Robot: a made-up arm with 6 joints.
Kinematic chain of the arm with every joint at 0, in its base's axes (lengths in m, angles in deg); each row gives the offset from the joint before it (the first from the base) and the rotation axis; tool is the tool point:
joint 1: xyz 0 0 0.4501 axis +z
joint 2: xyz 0.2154 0 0 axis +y
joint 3: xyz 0 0 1.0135 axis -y
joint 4: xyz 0 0 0.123 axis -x
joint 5: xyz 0.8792 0 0 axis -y
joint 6: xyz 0.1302 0 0 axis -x
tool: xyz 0 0 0
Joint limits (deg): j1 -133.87..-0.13 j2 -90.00..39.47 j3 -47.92..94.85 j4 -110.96..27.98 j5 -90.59..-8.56 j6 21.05..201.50
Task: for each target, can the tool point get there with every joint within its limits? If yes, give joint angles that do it. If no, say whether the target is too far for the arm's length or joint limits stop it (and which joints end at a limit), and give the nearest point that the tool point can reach.
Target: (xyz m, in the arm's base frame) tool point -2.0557 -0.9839 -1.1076
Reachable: no: too far | nearest point -1.7914 0.0222 0.2354 | short by 1.699 m
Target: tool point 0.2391 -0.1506 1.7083
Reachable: yes | joints -48.20 -47.49 -17.96 -75.56 -38.12 97.55
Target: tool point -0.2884 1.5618 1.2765
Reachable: yes | joints -76.14 -66.88 81.35 -72.40 -49.30 49.59
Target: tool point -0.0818 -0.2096 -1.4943
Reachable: no: joint limits stop it (at a limit: joint 2, joint 3) | nearest point -0.3531 -0.9047 0.2402 | short by 1.888 m
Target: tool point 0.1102 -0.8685 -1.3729
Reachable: no: joint limits stop it (at a limit: joint 2, joint 3, joint 5) | nearest point 0.1270 -1.0010 0.2303 | short by 1.609 m
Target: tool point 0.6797 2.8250 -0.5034
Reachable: no: too far | nearest point 0.4188 1.7405 0.2330 | short by 1.337 m
